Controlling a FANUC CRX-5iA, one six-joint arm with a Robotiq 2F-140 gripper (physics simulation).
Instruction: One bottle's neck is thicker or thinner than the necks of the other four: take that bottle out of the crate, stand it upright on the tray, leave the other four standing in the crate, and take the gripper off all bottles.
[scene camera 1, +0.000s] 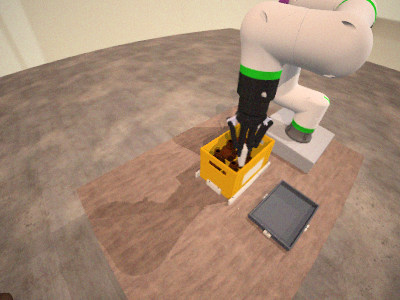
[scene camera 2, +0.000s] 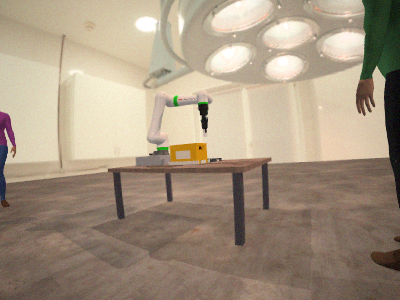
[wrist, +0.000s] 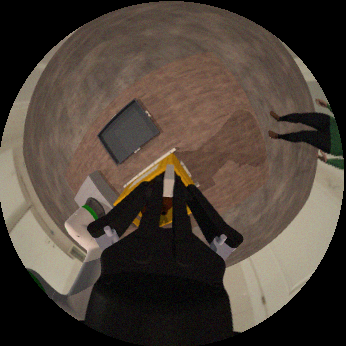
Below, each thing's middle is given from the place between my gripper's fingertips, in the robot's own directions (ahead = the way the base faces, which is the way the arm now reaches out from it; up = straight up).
My hand is 110 mm past the dark grey tray (scene camera 1: 284, 214), 190 mm to the right of it and 220 mm above it.
